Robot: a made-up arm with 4 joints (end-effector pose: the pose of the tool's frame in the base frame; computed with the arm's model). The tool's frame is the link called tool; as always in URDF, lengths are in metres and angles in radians.
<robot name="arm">
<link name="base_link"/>
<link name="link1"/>
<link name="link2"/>
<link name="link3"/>
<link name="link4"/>
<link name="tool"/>
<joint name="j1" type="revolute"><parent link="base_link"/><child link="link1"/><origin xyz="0.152 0.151 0.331" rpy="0 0 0"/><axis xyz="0.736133 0.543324 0.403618"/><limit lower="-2.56" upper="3.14" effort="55" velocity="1.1"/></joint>
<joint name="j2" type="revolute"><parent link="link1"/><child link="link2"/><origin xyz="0.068 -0.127 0.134" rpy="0 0 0"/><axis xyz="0.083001 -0.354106 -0.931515"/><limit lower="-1.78" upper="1.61" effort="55" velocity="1.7"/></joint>
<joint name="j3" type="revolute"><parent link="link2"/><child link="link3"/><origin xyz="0.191 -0.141 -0.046" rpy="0 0 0"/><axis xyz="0 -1 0"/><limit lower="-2.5" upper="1.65" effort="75" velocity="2.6"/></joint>
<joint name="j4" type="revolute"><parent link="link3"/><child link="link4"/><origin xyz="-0.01 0.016 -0.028" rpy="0 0 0"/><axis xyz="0 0 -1"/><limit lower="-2.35" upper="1.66" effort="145" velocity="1.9"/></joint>
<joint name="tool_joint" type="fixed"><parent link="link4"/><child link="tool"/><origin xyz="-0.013 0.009 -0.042" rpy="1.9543 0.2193 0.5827"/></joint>
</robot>
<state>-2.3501 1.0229 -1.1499 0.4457</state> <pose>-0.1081 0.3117 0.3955 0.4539 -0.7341 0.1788 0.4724</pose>
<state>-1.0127 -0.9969 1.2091 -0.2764</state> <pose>0.3663 0.0553 0.4826 0.2026 0.3790 0.5208 0.7376</pose>
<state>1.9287 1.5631 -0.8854 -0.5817</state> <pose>0.1527 0.1046 0.0527 -0.7149 -0.4195 0.3663 0.4229</pose>
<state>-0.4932 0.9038 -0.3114 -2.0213</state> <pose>0.1530 -0.1625 0.5095 0.3956 0.5836 0.3542 0.6144</pose>
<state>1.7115 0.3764 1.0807 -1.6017</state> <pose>0.3123 0.2775 -0.0511 0.5641 0.3821 0.7134 0.1636</pose>
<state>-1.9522 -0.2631 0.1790 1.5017</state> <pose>0.0800 0.1948 0.6584 0.1894 -0.7628 0.2139 0.5801</pose>
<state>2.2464 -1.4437 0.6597 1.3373</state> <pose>0.1317 0.3333 0.3836 -0.5605 -0.6249 0.0313 0.5425</pose>
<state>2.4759 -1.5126 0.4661 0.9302</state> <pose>0.1107 0.3047 0.4024 -0.4222 -0.5819 -0.2053 0.6640</pose>
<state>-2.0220 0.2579 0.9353 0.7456</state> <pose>-0.0260 0.2665 0.6796 -0.1355 -0.5410 0.5301 0.6387</pose>
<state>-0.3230 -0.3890 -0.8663 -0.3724</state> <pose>0.3237 -0.0551 0.4607 0.5921 0.6642 -0.1940 0.4132</pose>
